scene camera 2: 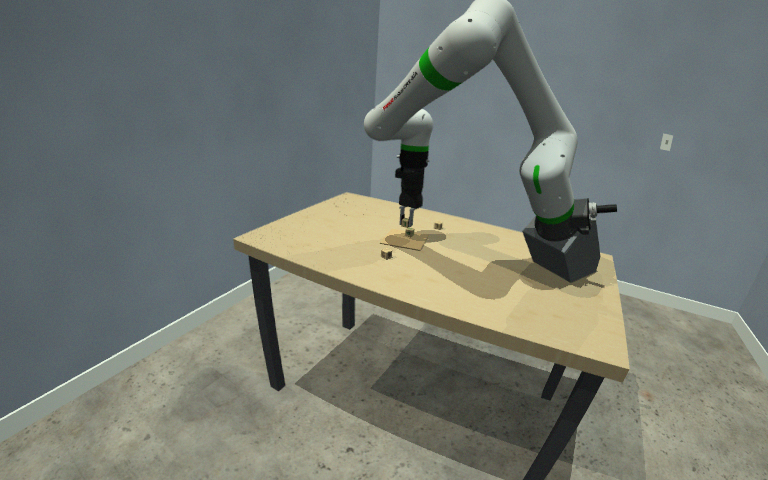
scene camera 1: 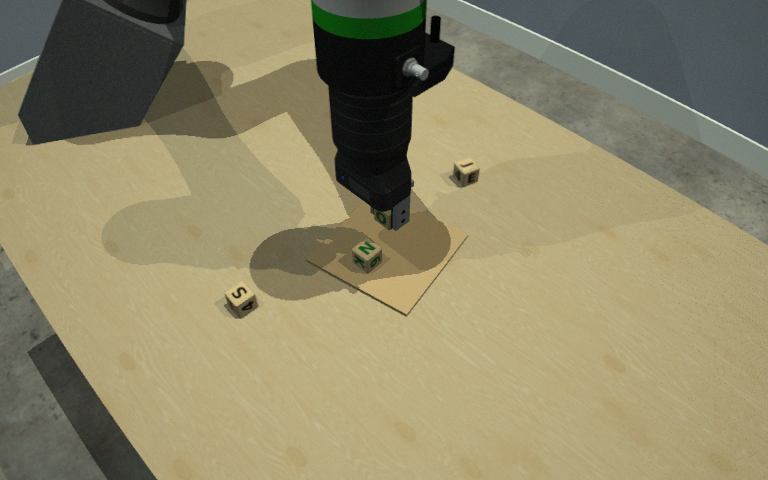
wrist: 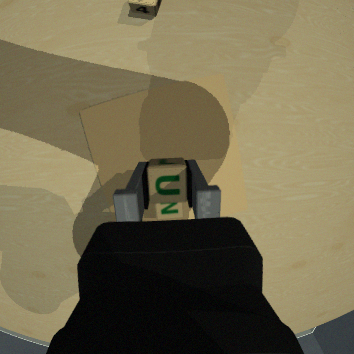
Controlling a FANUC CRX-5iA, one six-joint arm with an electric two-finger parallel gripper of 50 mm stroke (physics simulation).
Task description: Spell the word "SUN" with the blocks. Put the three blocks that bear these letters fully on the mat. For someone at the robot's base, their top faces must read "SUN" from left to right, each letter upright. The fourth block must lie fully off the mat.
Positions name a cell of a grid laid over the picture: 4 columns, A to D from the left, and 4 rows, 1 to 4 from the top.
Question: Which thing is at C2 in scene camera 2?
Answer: My gripper.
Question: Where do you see an N block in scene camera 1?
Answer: At B3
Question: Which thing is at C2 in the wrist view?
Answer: A mat.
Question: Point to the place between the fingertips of my gripper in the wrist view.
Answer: B2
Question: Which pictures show my gripper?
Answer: Scene camera 2, scene camera 1 and the wrist view: all of them.
